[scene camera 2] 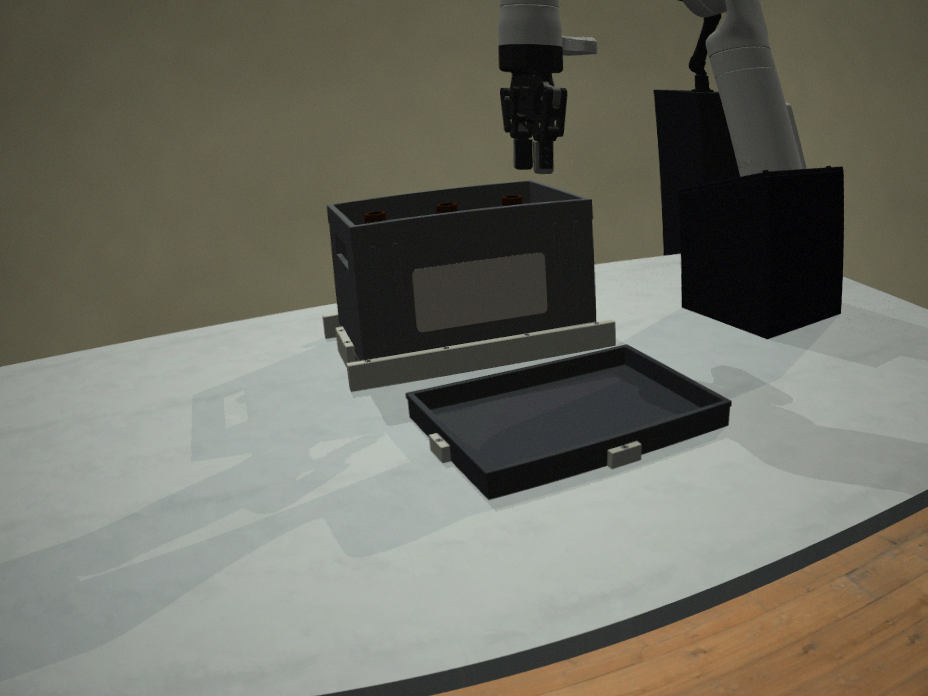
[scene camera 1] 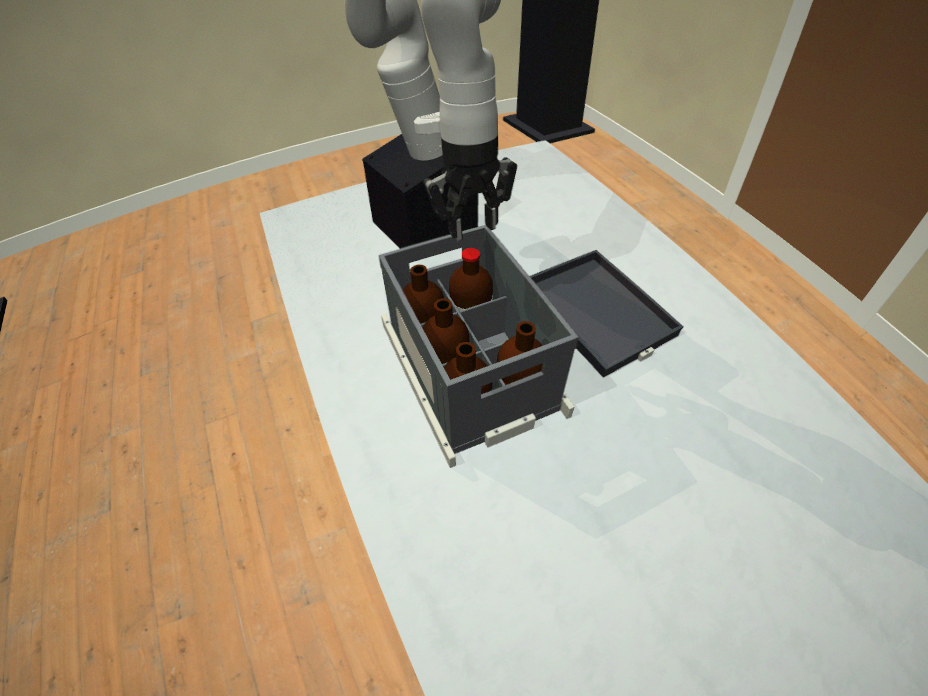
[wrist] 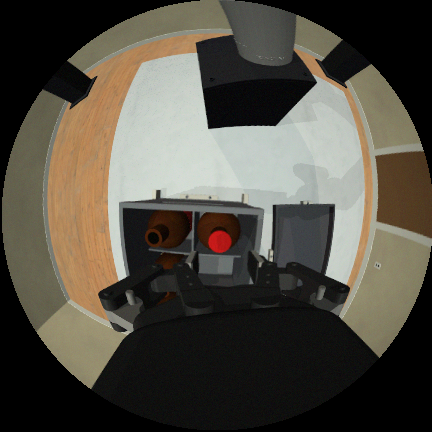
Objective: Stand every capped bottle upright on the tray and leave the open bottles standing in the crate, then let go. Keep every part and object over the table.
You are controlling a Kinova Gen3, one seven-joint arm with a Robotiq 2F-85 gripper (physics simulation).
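Places are measured from the arm's base along level axes (x left, y down, z back), in metres.
Where they show: gripper, fingertip midpoint: [scene camera 2: 533, 171] [scene camera 1: 474, 232] [wrist: 222, 259]; arm's base, link origin: [scene camera 2: 771, 174] [scene camera 1: 431, 146] [wrist: 264, 51].
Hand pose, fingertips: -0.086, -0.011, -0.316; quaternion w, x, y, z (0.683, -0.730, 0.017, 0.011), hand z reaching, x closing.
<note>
Each offset is from my fingertips to the centre of the thing, as dx, dy, dz. "spot": to the spot under its first point.
The gray crate @[-0.054, +0.119, -0.081] [scene camera 1: 532, 404] [scene camera 2: 383, 299] [wrist: 150, 206] has six compartments. A brown bottle with a red cap @[-0.002, +0.121, +0.006] [scene camera 1: 470, 286] [wrist: 218, 224] stands in its back right one in scene camera 1. Open bottles @[-0.090, +0.121, +0.013] [scene camera 1: 421, 301] @[-0.094, +0.121, -0.073] [scene camera 1: 445, 337] @[-0.107, +0.121, -0.161] [scene camera 1: 464, 366] stand along the left column, and another open bottle @[-0.019, +0.121, -0.170] [scene camera 1: 518, 353] at the near right; the middle right compartment is empty. The dark tray @[spot: +0.241, +0.201, -0.111] [scene camera 1: 614, 314] [scene camera 2: 554, 419] [wrist: 302, 240] is empty beside the crate. My gripper [scene camera 1: 475, 224] [scene camera 2: 533, 164] [wrist: 222, 259] is partly open and empty, pointing down above the crate's back end, above the capped bottle's height.
Pale strips [scene camera 1: 418, 389] [scene camera 2: 479, 355] stand on the table along the crate's foot. Small pale blocks [scene camera 1: 646, 353] [scene camera 2: 624, 454] touch the tray's outside. The black robot base [scene camera 1: 404, 194] [scene camera 2: 760, 254] [wrist: 250, 100] stands behind the crate. The crate's walls rise around the bottles.
</note>
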